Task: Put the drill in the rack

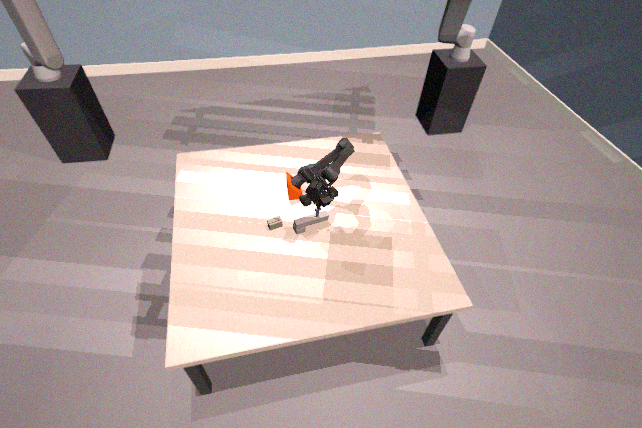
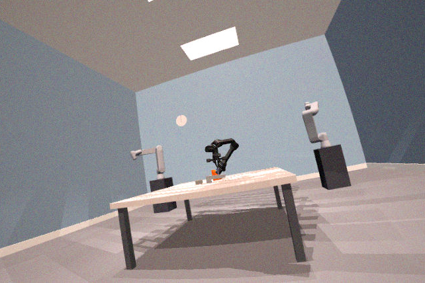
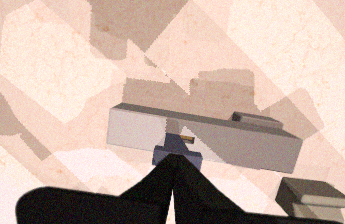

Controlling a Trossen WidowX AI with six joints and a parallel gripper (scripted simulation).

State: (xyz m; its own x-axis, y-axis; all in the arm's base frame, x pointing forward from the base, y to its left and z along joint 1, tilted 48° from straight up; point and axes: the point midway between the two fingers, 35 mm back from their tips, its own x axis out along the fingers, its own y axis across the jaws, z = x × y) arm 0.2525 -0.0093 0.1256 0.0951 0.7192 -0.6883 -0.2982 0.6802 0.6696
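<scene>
My gripper tip is 30 mm above the key. The rest, counted from my gripper tip: grey holder block 10 mm ahead, 40 mm to the right, 80 mm below; then drill 10 mm ahead, 60 mm to the right, 70 mm below; then grey rack 20 mm behind, 220 mm to the right, 100 mm below.
</scene>
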